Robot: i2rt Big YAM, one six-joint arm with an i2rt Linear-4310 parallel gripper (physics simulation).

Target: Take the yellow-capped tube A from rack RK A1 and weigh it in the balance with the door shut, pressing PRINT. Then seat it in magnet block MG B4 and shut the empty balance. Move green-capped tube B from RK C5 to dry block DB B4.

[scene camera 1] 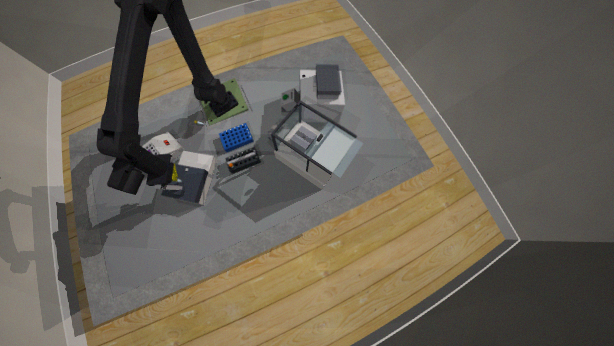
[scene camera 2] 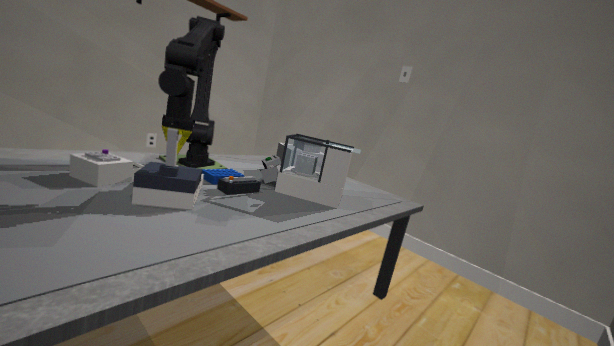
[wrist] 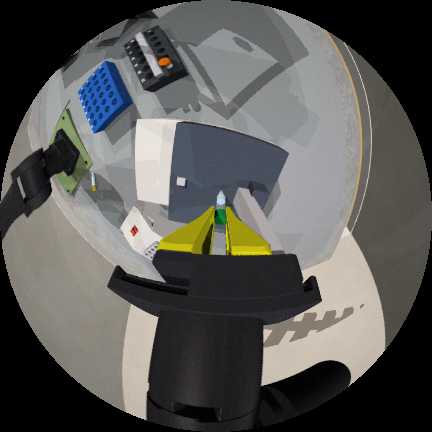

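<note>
My gripper (scene camera 1: pixel 175 176) (wrist: pixel 219 211) is shut on the green-capped tube B (wrist: pixel 221 200), its pale tip pointing out past the yellow fingers. It is above the navy-topped white box; a light post partly hides the fingers in scene camera 2. The yellow-capped tube A (scene camera 1: pixel 199 122) (wrist: pixel 93 182) lies on the table beside the green base plate. The blue rack (scene camera 1: pixel 236 137) (scene camera 2: pixel 222 175) (wrist: pixel 104 97) and the black block (scene camera 1: pixel 243 160) (scene camera 2: pixel 239 186) (wrist: pixel 156 59), with an orange-capped tube, stand side by side. The balance (scene camera 1: pixel 302 167) (scene camera 2: pixel 312 189) has its glass panel slid out to one side.
The navy-topped white box (scene camera 1: pixel 192 184) (scene camera 2: pixel 167 180) (wrist: pixel 215 155) bears an upright light post (scene camera 2: pixel 172 147). A white block (scene camera 1: pixel 167 142) (scene camera 2: pixel 100 170) (wrist: pixel 137 227) with a red display stands near it. A small green-marked unit (scene camera 1: pixel 288 100) and a grey-topped white box (scene camera 1: pixel 328 80) stand by the balance.
</note>
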